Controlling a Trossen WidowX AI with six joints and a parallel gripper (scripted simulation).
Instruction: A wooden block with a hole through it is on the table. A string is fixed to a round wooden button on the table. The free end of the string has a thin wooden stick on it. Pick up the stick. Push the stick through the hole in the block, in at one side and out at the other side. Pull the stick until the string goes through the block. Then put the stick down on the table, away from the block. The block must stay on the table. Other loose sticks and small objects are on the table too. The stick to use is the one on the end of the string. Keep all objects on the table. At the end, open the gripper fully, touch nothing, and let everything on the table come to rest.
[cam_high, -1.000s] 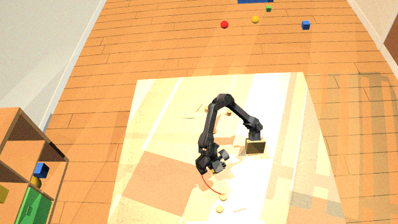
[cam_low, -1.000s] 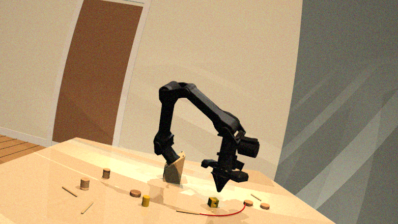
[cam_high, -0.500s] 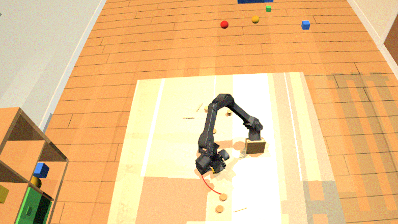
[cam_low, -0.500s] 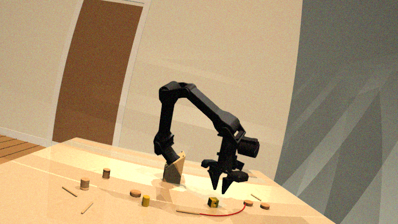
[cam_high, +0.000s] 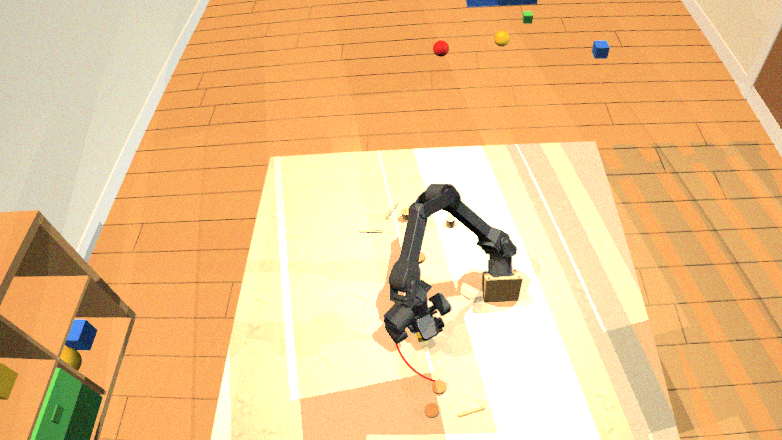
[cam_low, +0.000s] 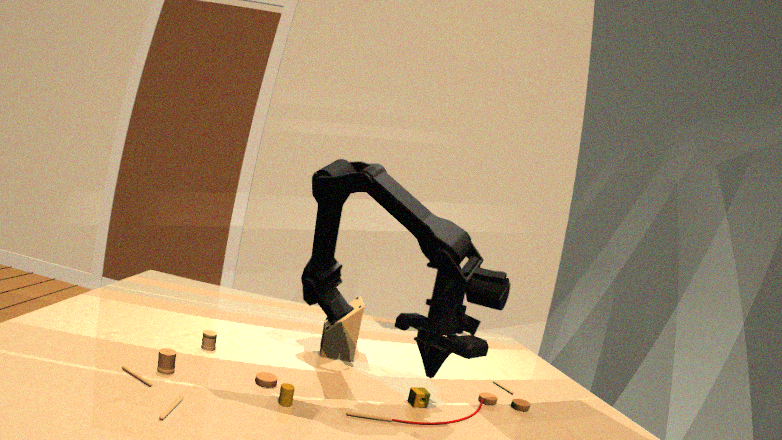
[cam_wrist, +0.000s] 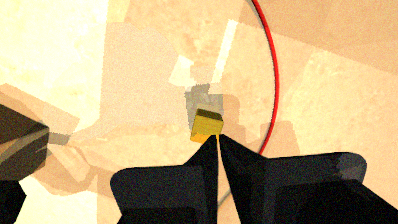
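My gripper tip is now 10 mm past the yellow wooden block, 10 mm to the left of it and 50 mm above it. From my gripper tip the other things lie so: thin wooden stick 70 mm ahead, 100 mm to the right, 60 mm below; then yellow cylinder 40 mm ahead, 260 mm to the right, 40 mm below; then round button 30 mm behind, 160 mm to the left, 50 mm below.
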